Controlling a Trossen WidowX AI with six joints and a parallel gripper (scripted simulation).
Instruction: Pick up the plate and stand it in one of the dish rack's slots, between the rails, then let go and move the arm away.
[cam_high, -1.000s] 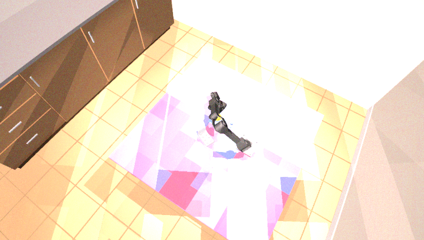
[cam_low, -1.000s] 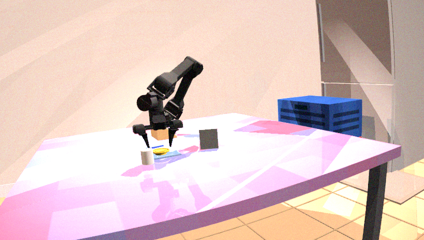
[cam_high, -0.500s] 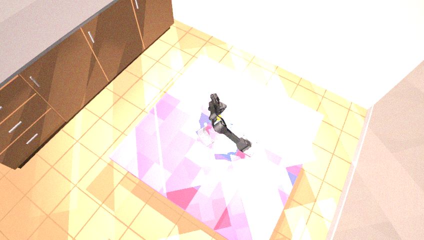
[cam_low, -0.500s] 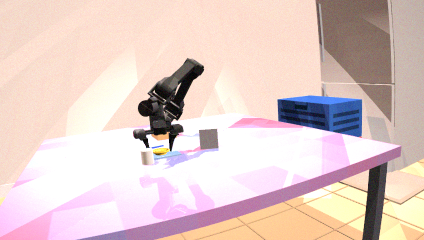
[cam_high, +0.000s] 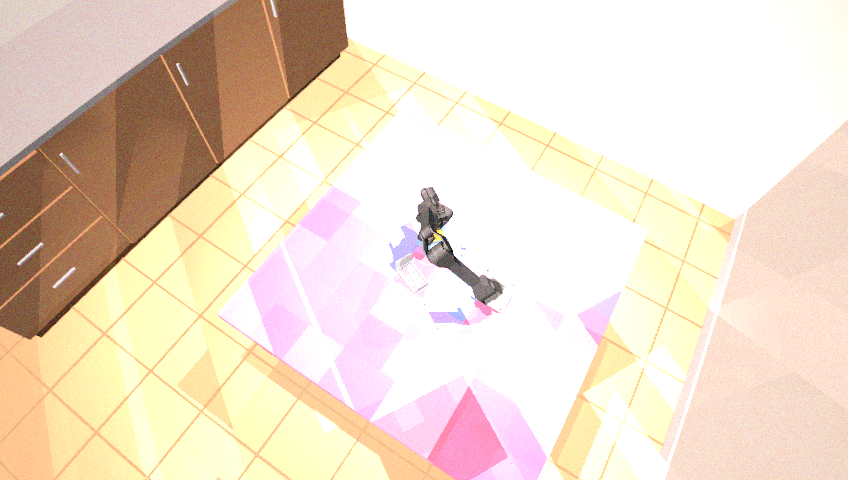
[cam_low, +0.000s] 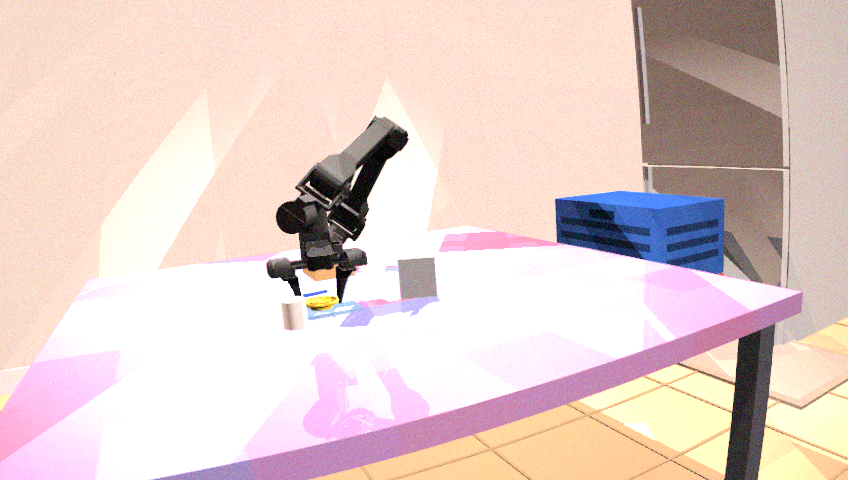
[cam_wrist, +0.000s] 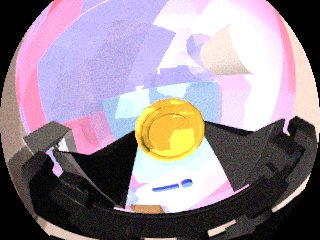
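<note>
Now: the dish rack 21 cm to the left of my gripper tip, 5 cm behind it and 1 cm above it. Also, from my gripper tip: plate: 1 cm above; then white cylinder: 8 cm ahead, 6 cm to the right, 2 cm above.
</note>
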